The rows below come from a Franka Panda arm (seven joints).
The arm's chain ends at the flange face. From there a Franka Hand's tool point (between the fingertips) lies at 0.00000 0.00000 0.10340 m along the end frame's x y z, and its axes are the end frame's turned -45 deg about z.
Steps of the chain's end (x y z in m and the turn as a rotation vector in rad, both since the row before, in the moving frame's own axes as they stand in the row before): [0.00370, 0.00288, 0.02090, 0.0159, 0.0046, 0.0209]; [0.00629, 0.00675, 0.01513, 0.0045, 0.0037, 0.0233]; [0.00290, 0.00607, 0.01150, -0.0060, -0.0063, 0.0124]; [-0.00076, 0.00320, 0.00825, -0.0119, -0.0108, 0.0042]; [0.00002, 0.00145, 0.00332, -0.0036, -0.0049, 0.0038]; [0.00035, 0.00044, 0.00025, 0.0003, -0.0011, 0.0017]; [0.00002, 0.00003, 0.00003, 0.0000, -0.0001, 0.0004]
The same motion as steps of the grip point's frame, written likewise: [0.00209, 0.00384, 0.02089, 0.0080, 0.0145, 0.0209]; [0.00027, 0.00917, 0.01513, 0.0006, 0.0058, 0.0233]; [-0.00314, 0.00632, 0.01150, 0.0002, -0.0087, 0.0124]; [-0.00446, 0.00180, 0.00824, -0.0008, -0.0161, 0.0042]; [-0.00163, 0.00094, 0.00332, 0.0009, -0.0060, 0.0038]; [-0.00012, 0.00046, 0.00025, 0.0010, -0.0006, 0.0017]; [-0.00001, 0.00003, 0.00003, 0.0001, -0.0001, 0.0004]
